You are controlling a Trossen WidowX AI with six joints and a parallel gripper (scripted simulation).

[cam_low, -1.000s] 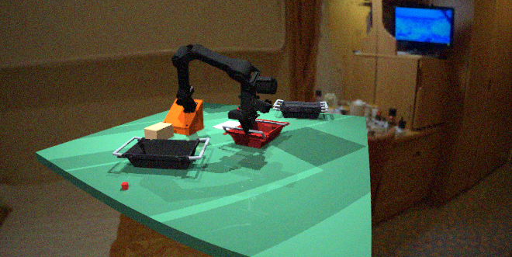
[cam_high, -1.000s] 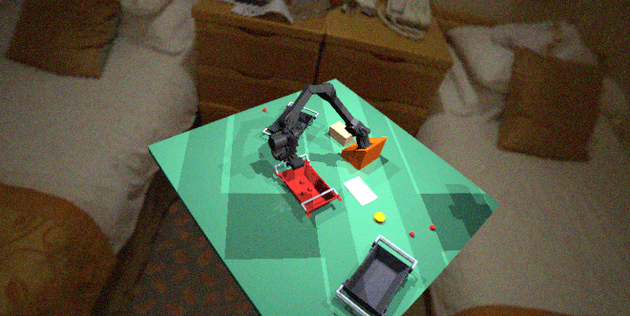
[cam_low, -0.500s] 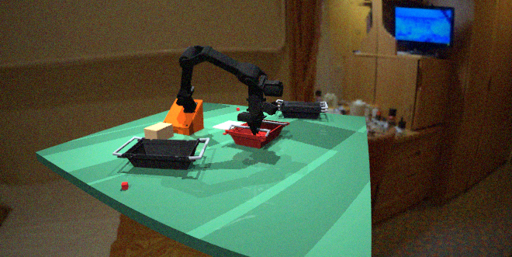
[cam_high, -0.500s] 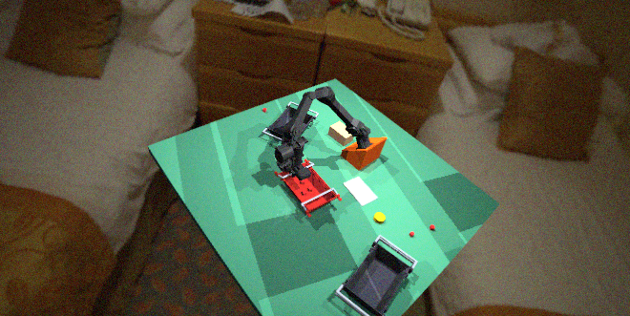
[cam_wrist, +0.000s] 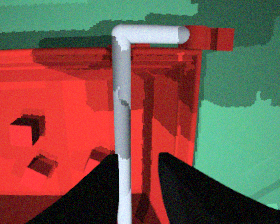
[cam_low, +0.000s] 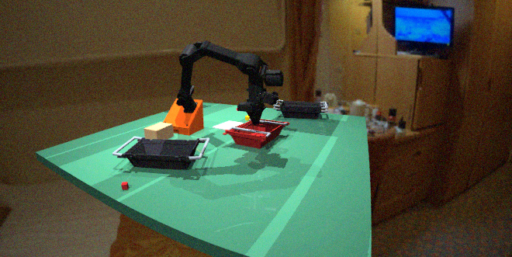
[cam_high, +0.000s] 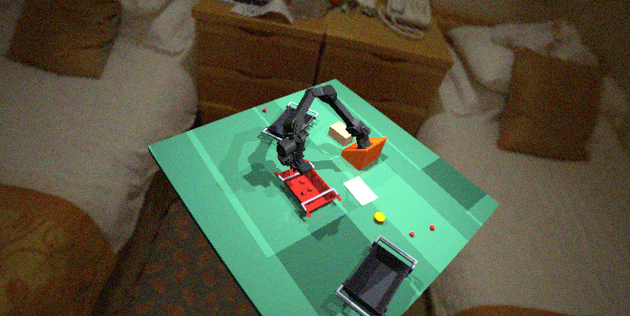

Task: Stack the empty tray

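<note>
Now: gripper tip 28 cm to the left of the black tray, 25 cm past it and 5 cm above it. The rest, counted from my gripper tip: tan block 45 cm behind, 8 cm to the right, 6 cm below; yellow disc 40 cm to the left, 18 cm behind, 8 cm below; white card 24 cm to the left, 24 cm behind, 9 cm below.
</note>
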